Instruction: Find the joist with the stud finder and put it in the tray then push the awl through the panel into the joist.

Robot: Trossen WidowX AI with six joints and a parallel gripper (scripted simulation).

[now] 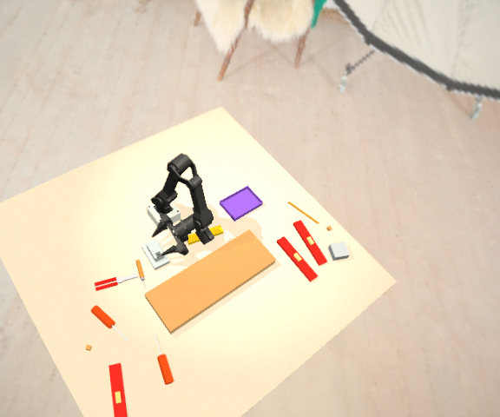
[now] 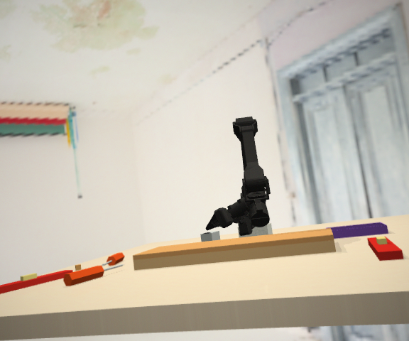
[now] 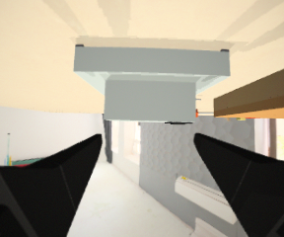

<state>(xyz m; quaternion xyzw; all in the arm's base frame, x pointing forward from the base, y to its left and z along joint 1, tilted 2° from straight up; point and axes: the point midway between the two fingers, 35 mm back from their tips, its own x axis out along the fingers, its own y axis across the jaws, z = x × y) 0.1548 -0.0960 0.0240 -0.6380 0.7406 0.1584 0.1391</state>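
The stud finder is 1 cm ahead of my gripper tip, 1 cm to the right of it and 3 cm below it. Round my gripper tip: square indicator (3 cm ahead, 1 cm to the right, 1 cm below); awl (5 cm ahead, 11 cm to the right, 7 cm below); red-handled tool (1 cm ahead, 19 cm to the right, 7 cm below).
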